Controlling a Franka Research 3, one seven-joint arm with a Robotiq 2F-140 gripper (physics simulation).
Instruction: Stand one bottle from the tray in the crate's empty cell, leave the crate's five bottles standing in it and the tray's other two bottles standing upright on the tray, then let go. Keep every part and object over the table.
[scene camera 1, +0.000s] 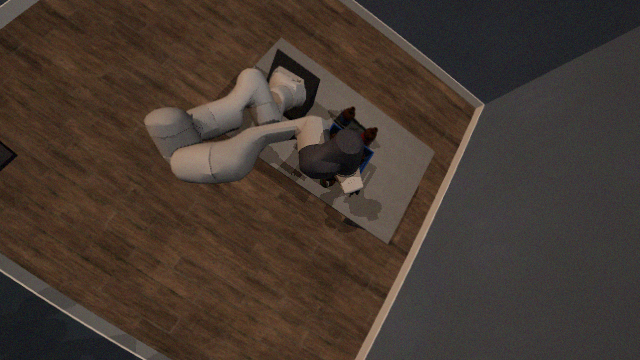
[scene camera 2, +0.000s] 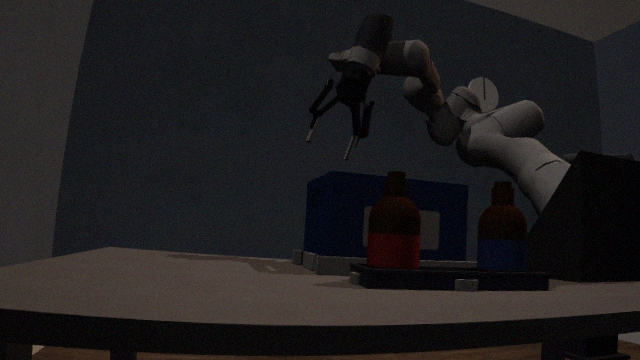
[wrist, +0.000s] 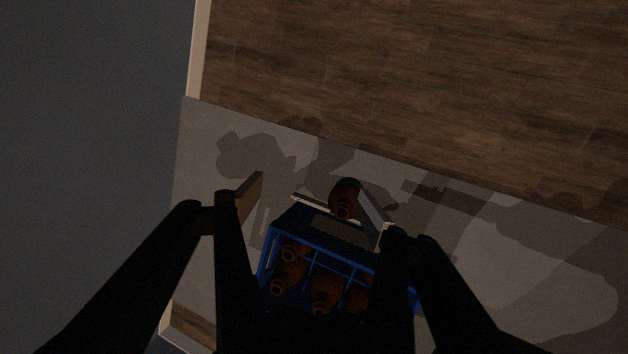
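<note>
The blue crate (scene camera 1: 369, 161) (scene camera 2: 340, 215) (wrist: 290, 219) stands on the table. In the wrist view several brown bottles show in its cells, including one bottle (wrist: 288, 252) in a corner; the middle cell beside it looks empty, and the arm hides part of the crate. A red-labelled bottle (scene camera 1: 369, 135) (scene camera 2: 393, 250) and a blue-labelled bottle (scene camera 1: 346, 115) (scene camera 2: 502, 255) stand upright on the dark tray (scene camera 2: 450, 281). Another brown bottle (scene camera 1: 327, 183) (wrist: 345, 195) stands outside the crate on the side away from the tray. My gripper (scene camera 2: 327, 146) (wrist: 310, 192) is open and empty, above crate height.
Pale strips (scene camera 2: 337, 265) lie along the crate's base. A dark block (scene camera 2: 585, 225) stands on the table (scene camera 1: 400, 175) by the arm's base. The loose bottle is near the table's long edge, with the wooden floor (wrist: 425, 75) beyond.
</note>
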